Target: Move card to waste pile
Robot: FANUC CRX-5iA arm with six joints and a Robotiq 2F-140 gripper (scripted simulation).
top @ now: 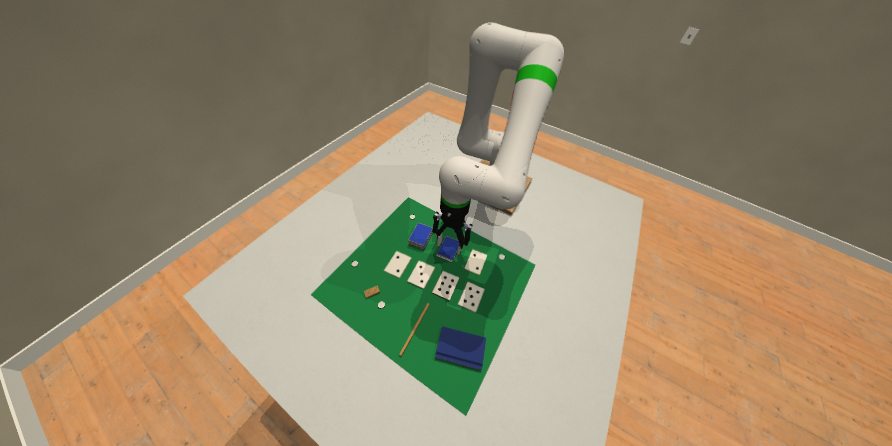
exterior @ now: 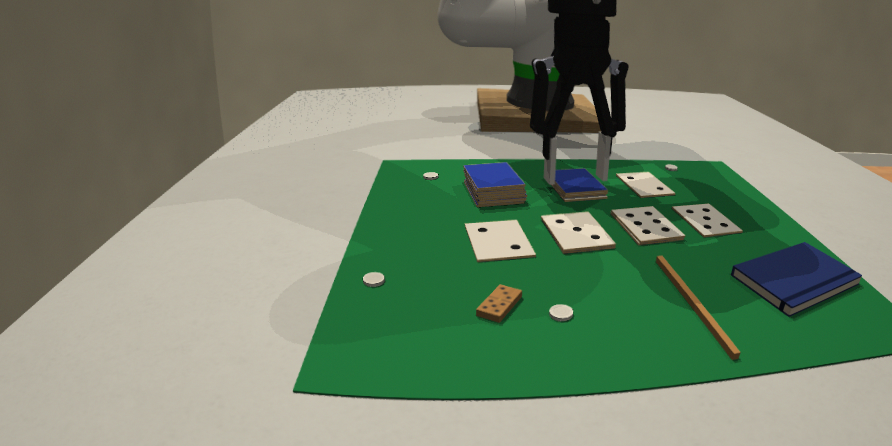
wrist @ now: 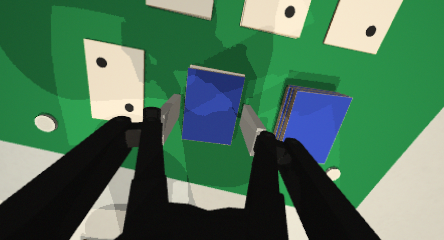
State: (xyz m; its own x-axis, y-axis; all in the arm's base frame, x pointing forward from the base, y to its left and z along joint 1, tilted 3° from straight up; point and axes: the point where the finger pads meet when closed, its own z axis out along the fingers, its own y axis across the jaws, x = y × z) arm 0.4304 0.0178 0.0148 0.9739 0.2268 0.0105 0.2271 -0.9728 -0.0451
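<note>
Right now the two-pip card is 11 cm to the left of my hand, 4 cm below it and 2 cm behind it. Also, from my hand: green mat: 14 cm ahead, 5 cm below, 2 cm to the left; wooden stick: 30 cm ahead, 8 cm to the left, 4 cm below.
</note>
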